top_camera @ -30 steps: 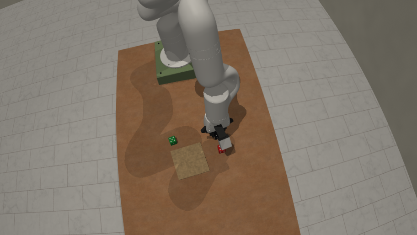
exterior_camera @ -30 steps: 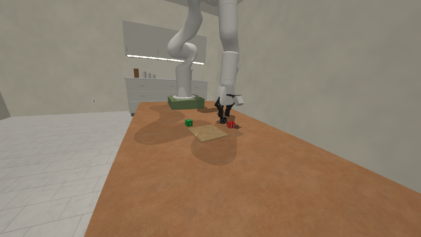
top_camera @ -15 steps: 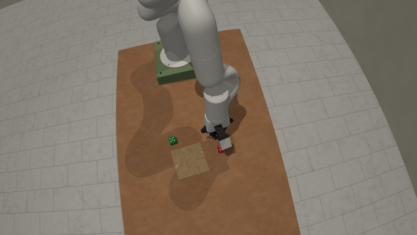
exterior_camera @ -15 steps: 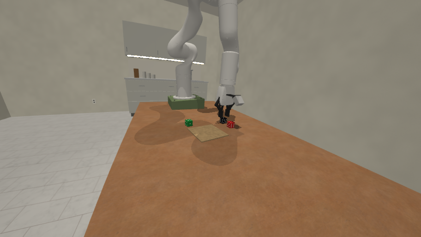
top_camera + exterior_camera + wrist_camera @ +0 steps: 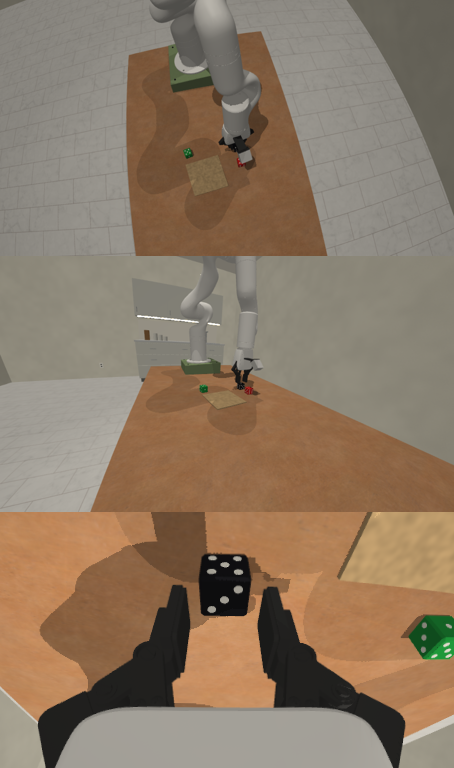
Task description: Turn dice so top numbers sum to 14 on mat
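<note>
Right now my hand is 4 cm above the black die. Round my hand: green die (20 cm to the right, 4 cm below, 3 cm behind); tan square mat (15 cm to the right, 8 cm ahead, 5 cm below); red die (7 cm ahead, 4 cm below).
</note>
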